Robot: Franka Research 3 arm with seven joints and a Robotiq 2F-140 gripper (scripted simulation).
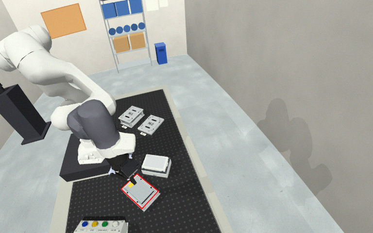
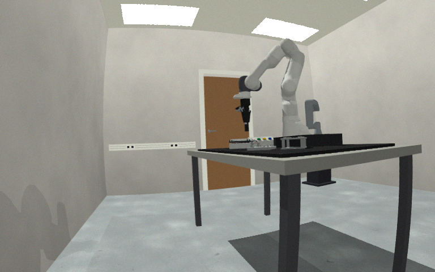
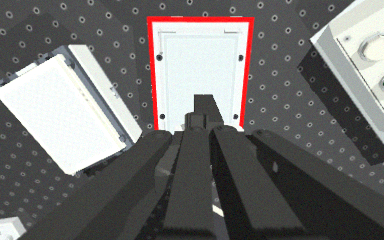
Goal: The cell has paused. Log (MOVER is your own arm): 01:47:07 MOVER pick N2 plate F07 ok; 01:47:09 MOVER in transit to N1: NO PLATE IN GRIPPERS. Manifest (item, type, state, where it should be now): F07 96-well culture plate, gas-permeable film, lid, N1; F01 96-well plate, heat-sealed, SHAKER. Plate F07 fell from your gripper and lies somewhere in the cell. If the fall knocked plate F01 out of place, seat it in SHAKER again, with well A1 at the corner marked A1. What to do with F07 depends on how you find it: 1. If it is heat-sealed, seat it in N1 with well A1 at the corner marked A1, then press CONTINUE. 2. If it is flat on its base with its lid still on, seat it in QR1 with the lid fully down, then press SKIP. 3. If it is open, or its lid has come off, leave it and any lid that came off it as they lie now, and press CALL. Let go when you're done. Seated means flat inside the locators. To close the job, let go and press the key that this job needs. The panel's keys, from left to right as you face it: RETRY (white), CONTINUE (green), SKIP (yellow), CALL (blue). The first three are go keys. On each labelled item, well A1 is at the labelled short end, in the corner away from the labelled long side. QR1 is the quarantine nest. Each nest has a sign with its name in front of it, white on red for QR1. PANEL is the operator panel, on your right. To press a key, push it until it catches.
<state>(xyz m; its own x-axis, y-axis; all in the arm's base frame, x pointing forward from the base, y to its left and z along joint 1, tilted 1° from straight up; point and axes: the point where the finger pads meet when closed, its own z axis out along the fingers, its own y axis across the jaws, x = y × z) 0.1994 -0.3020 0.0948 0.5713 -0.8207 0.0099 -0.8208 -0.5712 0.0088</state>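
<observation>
The yellow skip key is 220 mm behind my hand, 130 mm to the right of it and 90 mm below it. Also, from my hand: white 96-well plate 110 mm ahead, 120 mm to the left, 100 mm below; pale flat rectangular piece 110 mm below; white retry key 130 mm behind, 150 mm to the right, 90 mm below.
</observation>
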